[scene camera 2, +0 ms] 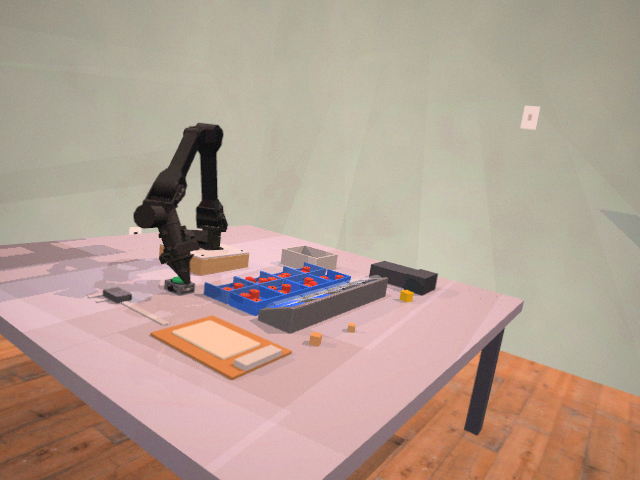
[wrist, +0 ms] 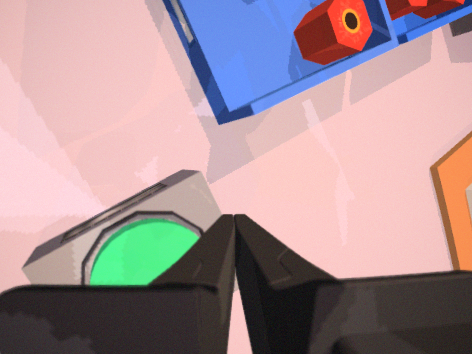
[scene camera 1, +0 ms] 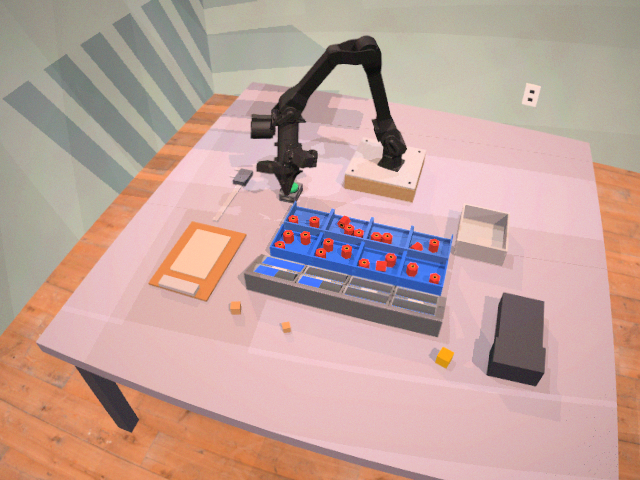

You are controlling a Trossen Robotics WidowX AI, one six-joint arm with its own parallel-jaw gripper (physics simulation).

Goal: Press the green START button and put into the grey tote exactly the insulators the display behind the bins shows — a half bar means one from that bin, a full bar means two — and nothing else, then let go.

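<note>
My gripper (scene camera 1: 287, 192) (scene camera 2: 186, 281) (wrist: 233, 225) is shut and empty, pointing down at the green START button (scene camera 1: 294, 187) (scene camera 2: 177, 280) (wrist: 142, 255); its fingers partly cover the button in the wrist view. Contact is unclear. Red insulators (scene camera 1: 314, 222) (wrist: 332, 32) lie in the eight-compartment blue bins (scene camera 1: 330, 264) (scene camera 2: 232, 305) (wrist: 207, 92). The grey display (scene camera 1: 341, 304) (scene camera 2: 336, 305) shows, in scene camera 1, a full blue bar at left in the back row and half bars in the two leftmost front windows. The other windows look grey. The grey tote (scene camera 1: 479, 252) (scene camera 2: 299, 260) looks empty.
An orange board (scene camera 1: 155, 279) (scene camera 2: 165, 334) (wrist: 447, 220) lies left of the display, beside a dark plug (scene camera 1: 242, 177) (scene camera 2: 117, 295). Small orange cubes (scene camera 1: 235, 307) (scene camera 2: 315, 338), a yellow cube (scene camera 1: 444, 357) (scene camera 2: 406, 296) and a dark block (scene camera 1: 519, 335) (scene camera 2: 403, 276) lie around the display.
</note>
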